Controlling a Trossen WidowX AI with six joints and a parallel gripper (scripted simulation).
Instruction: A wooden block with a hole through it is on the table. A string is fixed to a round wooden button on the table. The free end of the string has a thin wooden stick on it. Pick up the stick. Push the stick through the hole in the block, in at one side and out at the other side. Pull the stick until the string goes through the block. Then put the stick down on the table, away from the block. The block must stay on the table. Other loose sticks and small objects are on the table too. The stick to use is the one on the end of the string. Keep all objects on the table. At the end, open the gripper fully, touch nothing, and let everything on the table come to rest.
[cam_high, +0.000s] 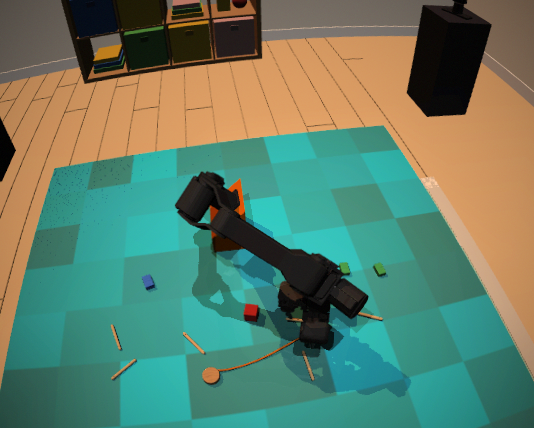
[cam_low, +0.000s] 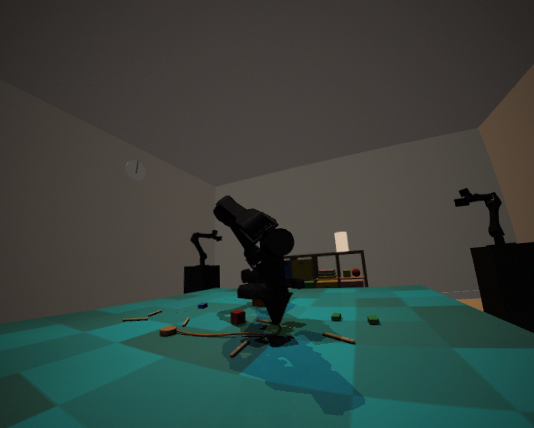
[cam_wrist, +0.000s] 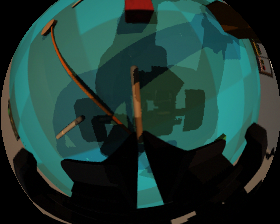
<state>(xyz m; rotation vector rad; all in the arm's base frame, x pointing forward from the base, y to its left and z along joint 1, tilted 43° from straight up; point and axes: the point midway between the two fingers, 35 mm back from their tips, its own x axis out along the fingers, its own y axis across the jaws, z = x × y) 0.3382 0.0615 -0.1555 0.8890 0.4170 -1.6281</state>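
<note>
Now: the red cube 6 cm behind my gripper tip, 14 cm to the right of it and 1 cm below it. The rest, counted from my gripper tip: blue cube 20 cm behind, 40 cm to the right, 2 cm below; then round wooden button 9 cm ahead, 26 cm to the right, 2 cm below; then green cube 13 cm behind, 22 cm to the left, 2 cm below.
</note>
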